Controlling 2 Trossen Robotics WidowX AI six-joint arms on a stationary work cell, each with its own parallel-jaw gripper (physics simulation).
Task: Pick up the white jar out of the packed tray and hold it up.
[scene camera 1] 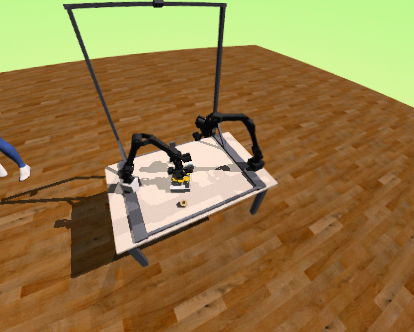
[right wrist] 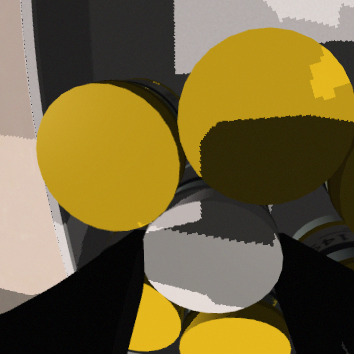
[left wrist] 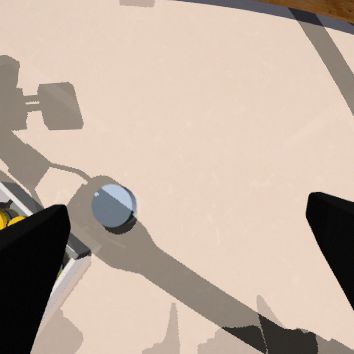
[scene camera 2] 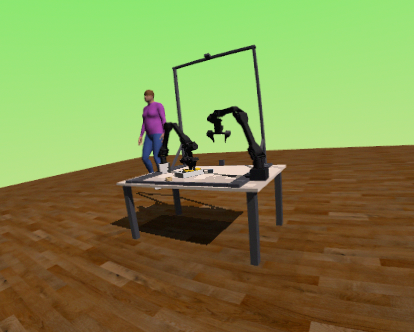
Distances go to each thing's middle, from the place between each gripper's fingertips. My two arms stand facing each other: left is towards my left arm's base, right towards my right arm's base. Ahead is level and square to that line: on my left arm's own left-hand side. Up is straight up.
I see the blue-grey round piece (left wrist: 112,205) 4 cm ahead of my left hand, 9 cm to the right of it and 23 cm below it. Round my left hand: white jar (right wrist: 206,252): 17 cm ahead, 17 cm to the right, 21 cm below; then tray (right wrist: 162,47): 19 cm ahead, 19 cm to the right, 25 cm below.
Right now the white jar is 10 mm below my right hand. Also, from my right hand: tray 20 mm ahead, 20 mm to the right, 50 mm below; then blue-grey round piece 120 mm behind, 80 mm to the left, 20 mm below.
